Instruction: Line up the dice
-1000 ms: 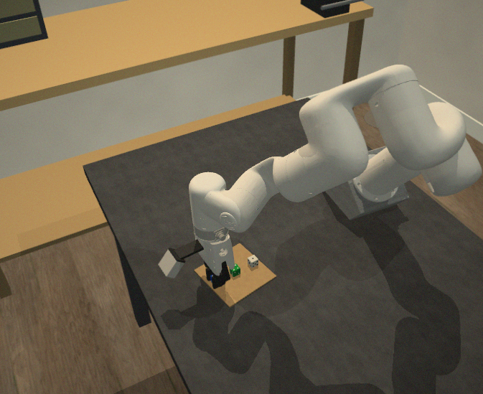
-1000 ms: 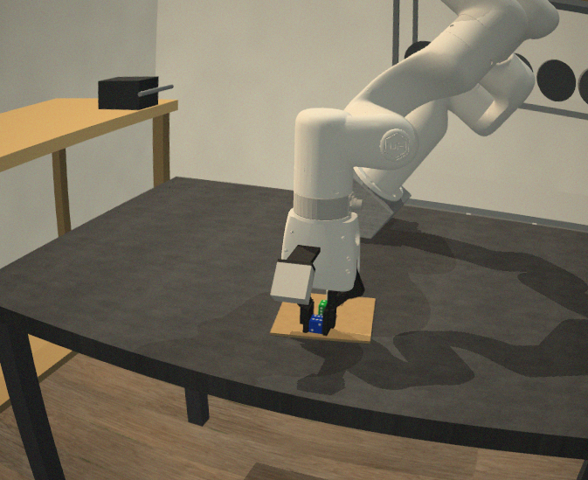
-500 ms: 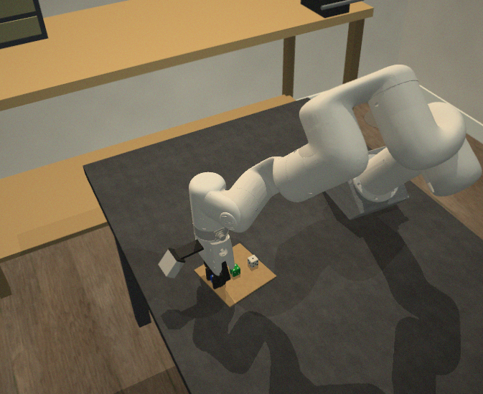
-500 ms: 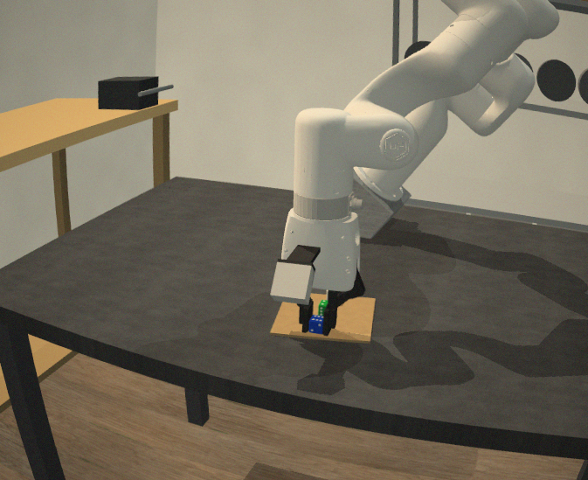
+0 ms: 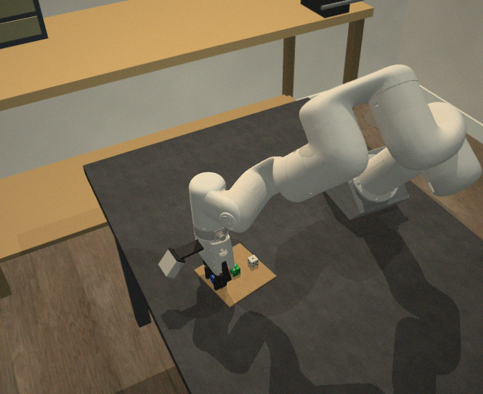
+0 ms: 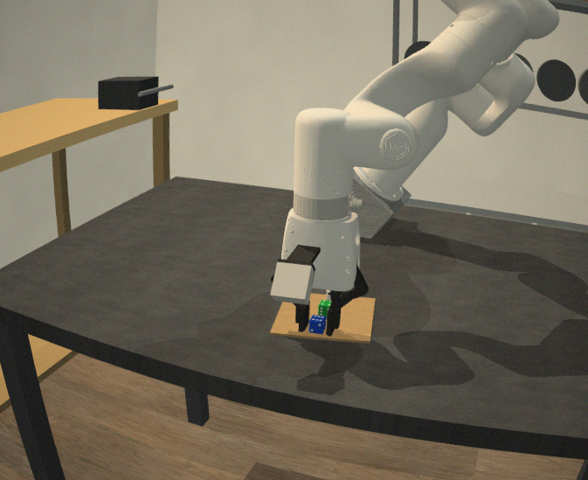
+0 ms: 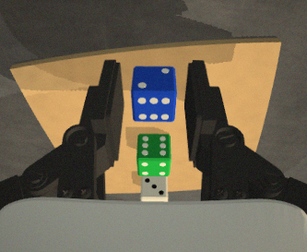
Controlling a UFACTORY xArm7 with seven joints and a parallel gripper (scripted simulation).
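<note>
Right now my hand is 1 cm above the blue die. Also, from my hand: green die 5 cm behind, 1 cm to the right, 1 cm below; then white die 10 cm behind, 1 cm to the right, 1 cm below; then tan square mat 5 cm behind, 1 cm to the right, 2 cm below.
</note>
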